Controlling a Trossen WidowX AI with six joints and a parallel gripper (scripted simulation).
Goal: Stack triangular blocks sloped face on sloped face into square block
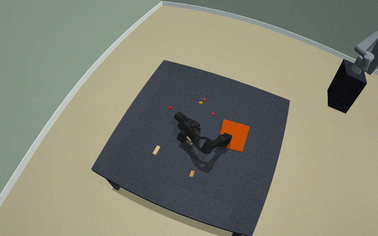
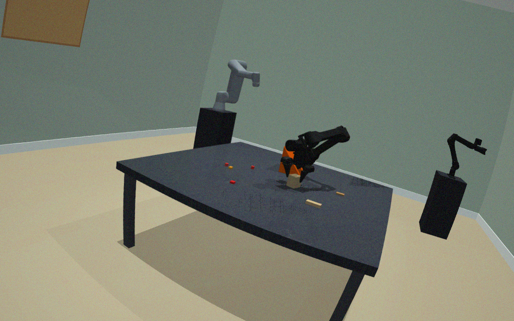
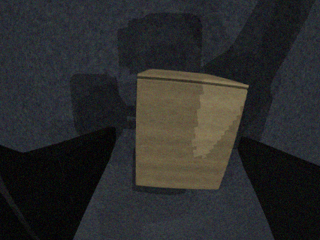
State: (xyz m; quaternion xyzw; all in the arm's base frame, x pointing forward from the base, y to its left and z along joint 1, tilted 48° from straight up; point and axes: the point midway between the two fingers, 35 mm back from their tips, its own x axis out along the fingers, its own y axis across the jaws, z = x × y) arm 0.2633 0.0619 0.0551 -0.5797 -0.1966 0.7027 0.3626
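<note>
Now: the tan triangular block 10 mm ahead of my gripper tip and 10 mm above it. Round my gripper tip: orange piece: 40 mm ahead, 360 mm to the right, 30 mm below.
</note>
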